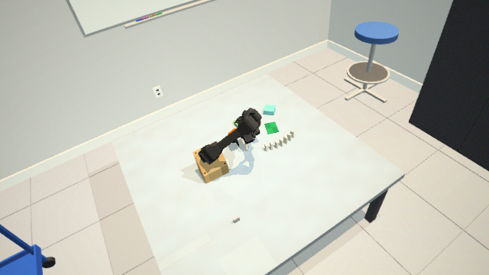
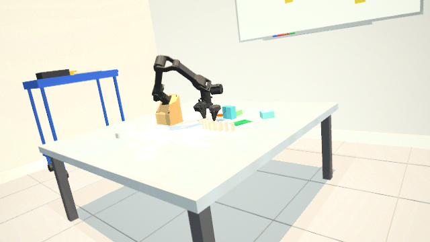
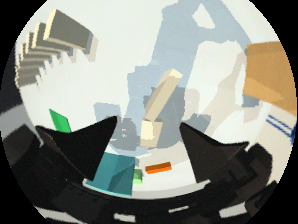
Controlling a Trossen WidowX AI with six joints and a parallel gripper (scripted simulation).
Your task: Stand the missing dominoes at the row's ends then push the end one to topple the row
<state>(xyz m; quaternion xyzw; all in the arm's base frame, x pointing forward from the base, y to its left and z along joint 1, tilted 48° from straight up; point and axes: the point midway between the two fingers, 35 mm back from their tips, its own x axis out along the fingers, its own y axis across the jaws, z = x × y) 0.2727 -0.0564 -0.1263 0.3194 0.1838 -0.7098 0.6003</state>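
Now: the orange piece 1 cm behind my gripper tip and 14 cm to the left of it. Also, from my gripper tip: pale cyan block (30 cm ahead, 15 cm to the left, 1 cm above); flat green block (21 cm ahead, 2 cm to the left); light green block (7 cm ahead, 18 cm to the left, 1 cm above).
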